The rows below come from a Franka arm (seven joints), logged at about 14 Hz.
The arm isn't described. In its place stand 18 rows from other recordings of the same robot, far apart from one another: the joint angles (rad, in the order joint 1, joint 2, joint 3, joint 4, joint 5, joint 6, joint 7), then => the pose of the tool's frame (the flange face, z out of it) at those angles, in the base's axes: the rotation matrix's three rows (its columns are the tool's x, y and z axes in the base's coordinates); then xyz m.
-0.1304 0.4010 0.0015 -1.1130 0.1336 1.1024 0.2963 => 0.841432, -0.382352, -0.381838; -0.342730, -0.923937, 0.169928; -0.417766, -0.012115, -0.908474; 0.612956, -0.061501, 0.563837
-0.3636 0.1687 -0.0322 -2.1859 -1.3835 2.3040 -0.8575 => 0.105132, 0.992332, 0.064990; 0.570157, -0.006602, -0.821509; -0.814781, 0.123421, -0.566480; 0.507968, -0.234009, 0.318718
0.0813 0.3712 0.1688 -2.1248 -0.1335 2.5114 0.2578 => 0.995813, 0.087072, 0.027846; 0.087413, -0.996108, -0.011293; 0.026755, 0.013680, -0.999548; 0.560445, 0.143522, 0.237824
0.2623 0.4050 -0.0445 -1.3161 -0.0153 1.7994 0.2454 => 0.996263, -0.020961, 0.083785; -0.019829, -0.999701, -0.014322; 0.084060, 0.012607, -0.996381; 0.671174, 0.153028, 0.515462
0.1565 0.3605 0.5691 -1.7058 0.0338 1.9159 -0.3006 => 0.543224, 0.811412, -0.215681; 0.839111, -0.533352, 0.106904; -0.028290, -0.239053, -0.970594; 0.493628, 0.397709, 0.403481
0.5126 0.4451 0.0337 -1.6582 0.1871 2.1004 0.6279 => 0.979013, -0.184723, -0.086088; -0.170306, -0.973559, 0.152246; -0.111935, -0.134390, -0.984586; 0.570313, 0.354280, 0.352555
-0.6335 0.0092 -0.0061 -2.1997 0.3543 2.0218 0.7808 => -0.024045, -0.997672, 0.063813; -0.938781, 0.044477, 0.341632; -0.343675, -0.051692, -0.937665; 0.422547, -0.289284, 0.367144
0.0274 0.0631 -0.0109 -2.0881 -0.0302 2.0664 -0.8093 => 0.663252, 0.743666, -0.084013; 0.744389, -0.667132, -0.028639; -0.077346, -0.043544, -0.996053; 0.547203, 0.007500, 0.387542
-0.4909 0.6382 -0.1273 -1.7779 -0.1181 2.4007 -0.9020 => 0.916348, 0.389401, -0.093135; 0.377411, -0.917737, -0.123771; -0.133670, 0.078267, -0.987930; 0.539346, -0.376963, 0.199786
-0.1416 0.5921 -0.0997 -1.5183 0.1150 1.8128 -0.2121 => 0.960321, -0.078804, -0.267532; -0.047667, -0.991512, 0.120959; -0.274794, -0.103407, -0.955926; 0.654633, -0.141772, 0.296084
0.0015 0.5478 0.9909 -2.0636 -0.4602 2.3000 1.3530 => 0.988559, -0.105735, -0.107571; -0.101404, -0.993828, 0.044988; -0.111664, -0.033565, -0.993179; 0.338703, 0.473424, 0.272988
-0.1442 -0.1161 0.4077 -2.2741 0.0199 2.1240 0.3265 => 0.996478, -0.076478, -0.034388; -0.077809, -0.996199, -0.039170; -0.031262, 0.041708, -0.998641; 0.477884, 0.131664, 0.397652
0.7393 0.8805 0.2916 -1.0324 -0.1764 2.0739 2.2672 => 0.283041, -0.957292, 0.058987; -0.945017, -0.267852, 0.187612; -0.163800, -0.108845, -0.980470; 0.482595, 0.625322, 0.343228
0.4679 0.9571 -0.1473 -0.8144 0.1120 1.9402 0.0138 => 0.925381, 0.340395, 0.166739; 0.336494, -0.940249, 0.052003; 0.174477, 0.007984, -0.984629; 0.740857, 0.310554, 0.364516
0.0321 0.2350 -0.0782 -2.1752 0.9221 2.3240 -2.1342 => 0.112161, 0.981660, 0.154156; 0.808361, -0.180360, 0.560378; 0.577904, 0.061761, -0.813764; 0.555496, -0.011127, 0.281096
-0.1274 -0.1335 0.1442 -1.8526 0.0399 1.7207 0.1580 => 0.989006, -0.147873, 0.000032; -0.147843, -0.988802, 0.020326; -0.002974, -0.020107, -0.999793; 0.520002, 0.016395, 0.574411
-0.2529 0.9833 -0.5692 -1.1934 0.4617 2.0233 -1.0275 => 0.977041, 0.207094, -0.050022; 0.205794, -0.978137, -0.029943; -0.055129, 0.018962, -0.998299; 0.614934, -0.440026, 0.234395
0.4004 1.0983 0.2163 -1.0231 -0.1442 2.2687 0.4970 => 0.991594, 0.078740, 0.102673; 0.063215, -0.987180, 0.146556; 0.112897, -0.138833, -0.983860; 0.684879, 0.401775, 0.189659
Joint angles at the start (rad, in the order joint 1, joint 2, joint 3, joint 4, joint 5, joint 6, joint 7):
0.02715 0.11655 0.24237 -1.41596 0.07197 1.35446 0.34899
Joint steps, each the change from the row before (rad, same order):
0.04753 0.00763 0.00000 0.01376 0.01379 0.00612 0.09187
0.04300 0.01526 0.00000 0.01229 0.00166 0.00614 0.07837
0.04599 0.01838 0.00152 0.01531 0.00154 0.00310 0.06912
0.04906 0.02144 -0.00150 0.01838 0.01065 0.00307 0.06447
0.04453 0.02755 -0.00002 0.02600 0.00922 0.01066 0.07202
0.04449 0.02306 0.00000 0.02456 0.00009 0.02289 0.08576
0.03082 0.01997 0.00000 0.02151 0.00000 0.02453 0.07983
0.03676 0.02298 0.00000 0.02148 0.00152 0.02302 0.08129
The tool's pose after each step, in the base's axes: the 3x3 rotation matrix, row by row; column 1 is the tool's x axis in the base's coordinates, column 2 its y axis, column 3 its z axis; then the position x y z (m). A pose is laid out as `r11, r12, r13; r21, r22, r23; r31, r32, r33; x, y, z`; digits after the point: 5 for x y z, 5 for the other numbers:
0.97524, -0.11527, -0.18873; -0.10625, -0.99269, 0.05727; -0.19395, -0.03580, -0.98036; 0.54037, 0.17839, 0.61845
0.97037, -0.14989, -0.18951; -0.14185, -0.98834, 0.05540; -0.19561, -0.02688, -0.98031; 0.53742, 0.20228, 0.61595
0.96606, -0.17084, -0.19374; -0.16373, -0.98512, 0.05227; -0.19979, -0.01878, -0.97966; 0.53298, 0.22854, 0.61281
0.96135, -0.18698, -0.20212; -0.17905, -0.98219, 0.05702; -0.20918, -0.01863, -0.97770; 0.52758, 0.25612, 0.60929
0.95529, -0.21476, -0.20324; -0.20535, -0.97642, 0.06654; -0.21274, -0.02182, -0.97686; 0.52434, 0.28253, 0.60609
0.94786, -0.25753, -0.18774; -0.24749, -0.96594, 0.07550; -0.20079, -0.02510, -0.97931; 0.52040, 0.30836, 0.60539
0.93610, -0.30769, -0.17039; -0.29647, -0.95094, 0.08843; -0.18924, -0.03226, -0.98140; 0.51895, 0.32702, 0.60518
0.92197, -0.35296, -0.15933; -0.34048, -0.93484, 0.10074; -0.18451, -0.03863, -0.98207; 0.51522, 0.34919, 0.60299

